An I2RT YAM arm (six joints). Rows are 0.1 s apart.
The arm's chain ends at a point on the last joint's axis. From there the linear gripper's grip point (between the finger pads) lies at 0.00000 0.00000 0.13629 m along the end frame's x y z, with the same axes.
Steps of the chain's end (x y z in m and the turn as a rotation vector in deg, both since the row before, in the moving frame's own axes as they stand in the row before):
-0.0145, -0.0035, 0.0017, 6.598, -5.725, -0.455
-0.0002, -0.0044, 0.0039, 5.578, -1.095, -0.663
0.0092, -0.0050, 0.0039, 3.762, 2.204, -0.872
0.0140, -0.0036, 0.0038, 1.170, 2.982, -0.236
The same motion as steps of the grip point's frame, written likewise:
-0.0281, -0.0191, 0.0001, 6.598, -5.725, -0.455
-0.0029, -0.0176, 0.0032, 5.578, -1.095, -0.663
0.0144, -0.0140, 0.0035, 3.762, 2.204, -0.872
0.0211, -0.0064, 0.0036, 1.170, 2.982, -0.236

